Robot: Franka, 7 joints.
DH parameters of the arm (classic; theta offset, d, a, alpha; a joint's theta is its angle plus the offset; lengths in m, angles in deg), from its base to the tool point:
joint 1: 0 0.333 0 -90
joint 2: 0 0 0 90
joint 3: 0 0.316 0.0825 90
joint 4: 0 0 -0.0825 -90
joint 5: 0 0.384 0 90
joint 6: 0 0 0.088 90
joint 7: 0 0.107 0 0
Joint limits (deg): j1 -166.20..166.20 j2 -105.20..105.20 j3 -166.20..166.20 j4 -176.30..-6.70 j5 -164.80..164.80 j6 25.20..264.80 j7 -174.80..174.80
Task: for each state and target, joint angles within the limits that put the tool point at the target. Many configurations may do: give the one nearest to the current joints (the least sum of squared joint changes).
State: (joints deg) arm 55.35 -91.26 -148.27 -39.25 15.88 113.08 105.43
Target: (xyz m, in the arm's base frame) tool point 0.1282 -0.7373 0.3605
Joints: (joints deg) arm 67.20 -62.80 -127.09 -55.09 18.48 91.03 105.43
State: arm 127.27 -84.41 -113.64 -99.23 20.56 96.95 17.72
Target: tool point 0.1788 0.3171 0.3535
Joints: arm 141.70 -86.68 -93.03 -140.40 21.80 84.51 17.72
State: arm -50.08 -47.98 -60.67 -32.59 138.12 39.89 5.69
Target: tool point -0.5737 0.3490 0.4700
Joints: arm -29.05 -84.63 -61.53 -18.16 141.83 25.20 5.69
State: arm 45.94 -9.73 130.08 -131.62 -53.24 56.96 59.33
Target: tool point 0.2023 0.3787 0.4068
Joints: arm -2.59 2.25 81.36 -128.32 -62.41 58.43 59.33
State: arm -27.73 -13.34 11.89 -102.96 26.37 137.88 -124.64
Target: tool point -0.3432 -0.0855 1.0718
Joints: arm -20.85 -55.63 -22.97 -61.62 26.75 151.70 -124.64
